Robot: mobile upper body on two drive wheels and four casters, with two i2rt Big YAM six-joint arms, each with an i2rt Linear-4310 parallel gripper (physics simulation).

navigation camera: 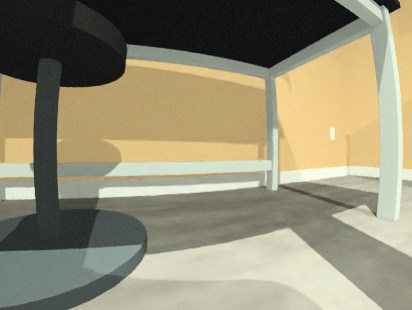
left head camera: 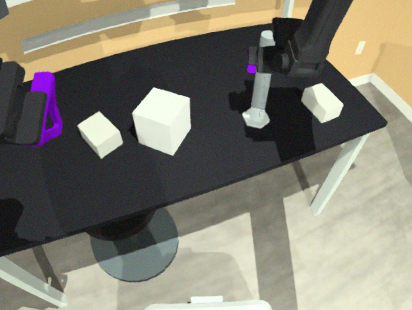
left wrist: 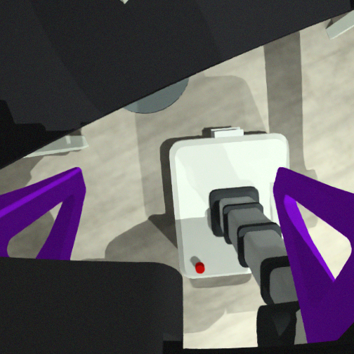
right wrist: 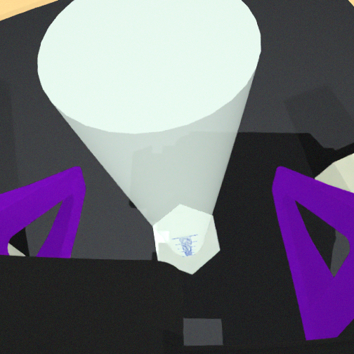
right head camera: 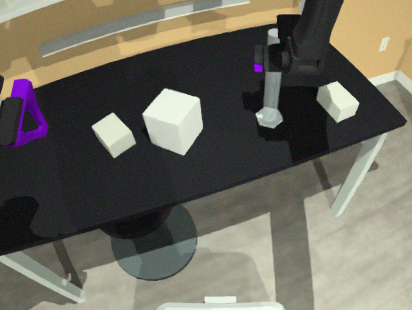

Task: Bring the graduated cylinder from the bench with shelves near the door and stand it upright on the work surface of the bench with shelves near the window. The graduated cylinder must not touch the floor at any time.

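Places are measured from the left arm's base along level axes (x ahead, y left, z up), in centimetres.
Pixels of known places: left gripper, between the fingertips: [left head camera: 25, 128] [right head camera: 16, 130]; right gripper, between the fingertips: [left head camera: 266, 60].
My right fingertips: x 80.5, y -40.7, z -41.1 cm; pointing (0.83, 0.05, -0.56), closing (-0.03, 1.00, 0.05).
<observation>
Behind a point stands the place of what it marks.
The graduated cylinder [left head camera: 260, 90] {x 78.3, y -39.7, z -50.6 cm} [right head camera: 271, 92] {x 78.2, y -39.9, z -51.7 cm} [right wrist: 160, 150] stands upright on its white hexagonal base on the black bench top [left head camera: 210, 165] {x 62.1, y -24.4, z -64.8 cm} [right head camera: 225, 160] {x 63.9, y -25.8, z -64.8 cm}. My right gripper [left head camera: 260, 62] {x 80.5, y -40.7, z -41.1 cm} [right head camera: 267, 61] {x 80.5, y -40.7, z -41.1 cm} [right wrist: 178, 177] is open at the cylinder's upper part and hides some of it in both head views. In the right wrist view, its purple fingers stand apart on either side of the cylinder, whose wide top is close to the camera. My left gripper [left wrist: 178, 177] is open and empty at the left; below it the left wrist view shows my white base. The head views do not show which bench this is.
A large white cube [left head camera: 162, 121] {x 67.8, y -11.7, z -51.8 cm} [right head camera: 173, 121] {x 67.8, y -12.2, z -51.8 cm}, a small block [left head camera: 100, 135] {x 70.1, y 8.1, z -59.0 cm} [right head camera: 113, 135] {x 70.3, y 8.0, z -59.0 cm} and another block [left head camera: 322, 103] {x 81.8, y -63.2, z -59.0 cm} [right head camera: 338, 102] {x 81.6, y -63.7, z -59.0 cm} stand on the bench. A round stool [left head camera: 135, 250] {x 63.2, y 11.6, z -138.0 cm} [navigation camera: 47, 150] {x 68.5, y 10.8, z -118.1 cm} is under its front edge. A bench leg [navigation camera: 390, 125] {x 81.6, y -84.0, z -109.6 cm} stands at the right.
</observation>
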